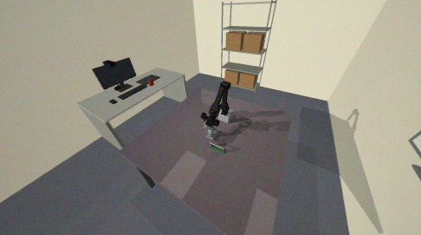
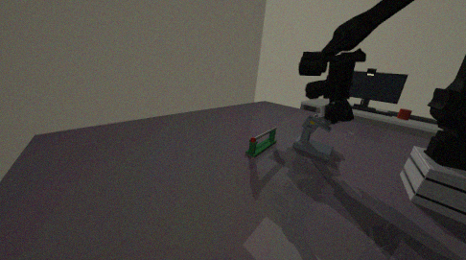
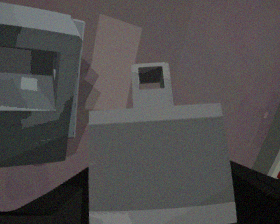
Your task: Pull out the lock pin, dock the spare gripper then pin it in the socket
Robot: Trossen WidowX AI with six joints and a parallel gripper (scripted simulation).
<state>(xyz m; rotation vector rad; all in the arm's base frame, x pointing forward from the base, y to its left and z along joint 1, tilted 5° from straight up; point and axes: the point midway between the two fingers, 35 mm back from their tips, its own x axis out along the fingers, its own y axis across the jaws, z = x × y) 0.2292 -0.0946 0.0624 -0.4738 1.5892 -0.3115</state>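
The spare gripper is 10 mm to the left of my gripper tip, 10 mm ahead of it and 10 mm above it. The rest, counted from my gripper tip: mount (70 mm to the left, 60 mm below, 40 mm ahead); green cradle (180 mm to the left, 170 mm ahead, 80 mm below).
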